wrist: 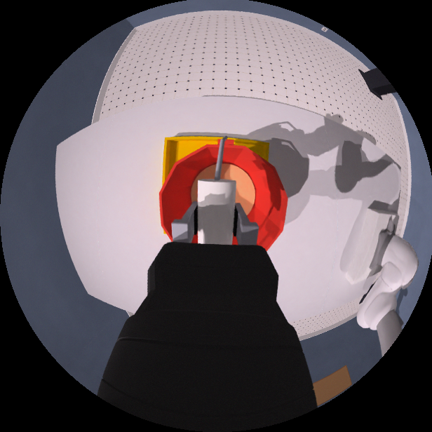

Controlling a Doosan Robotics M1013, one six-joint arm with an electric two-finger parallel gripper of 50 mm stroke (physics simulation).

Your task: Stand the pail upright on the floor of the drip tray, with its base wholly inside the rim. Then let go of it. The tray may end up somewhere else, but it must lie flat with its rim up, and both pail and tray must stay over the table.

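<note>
The red pail (272, 200) hangs upright by its bail, with its mouth facing the camera and its light orange inner floor showing. My gripper (216, 211) is shut on the white grip of the pail's handle, and the grey wire runs from it to the pail's far rim. The yellow drip tray (182, 148) lies flat on the table below the pail, rim up. Its far-left part and a strip of its left edge show; the pail hides the rest. How high the pail's base is over the tray floor is hidden.
The white table (110, 200) reaches past the tray on both sides. A perforated white panel (225, 55) lies beyond its far edge. A pale block (360, 245) and a white arm-like thing (387, 285) are at the right. Shadows fall right of the pail.
</note>
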